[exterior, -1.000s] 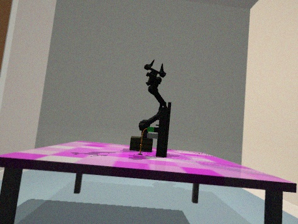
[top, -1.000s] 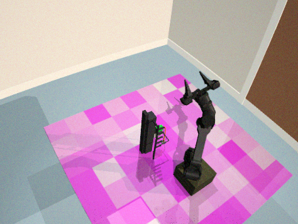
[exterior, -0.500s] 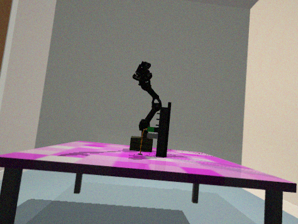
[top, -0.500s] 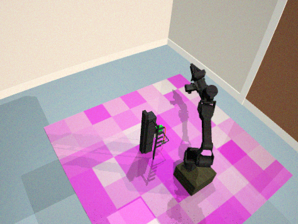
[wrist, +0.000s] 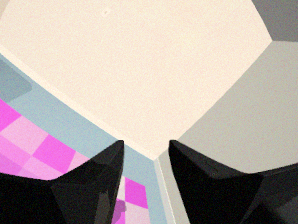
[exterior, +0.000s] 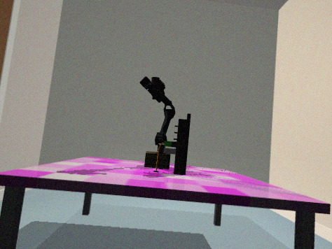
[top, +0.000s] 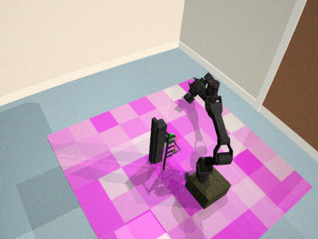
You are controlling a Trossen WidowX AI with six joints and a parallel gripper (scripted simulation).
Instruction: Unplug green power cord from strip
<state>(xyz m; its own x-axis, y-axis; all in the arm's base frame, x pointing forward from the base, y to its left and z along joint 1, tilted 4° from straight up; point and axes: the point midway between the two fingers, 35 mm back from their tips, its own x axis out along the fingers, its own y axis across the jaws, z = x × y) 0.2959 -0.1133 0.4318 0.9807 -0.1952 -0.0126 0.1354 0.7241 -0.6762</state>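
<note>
Now: the green plug 50 mm behind my gripper tip, 170 mm to the left of it and 330 mm below it.
</note>
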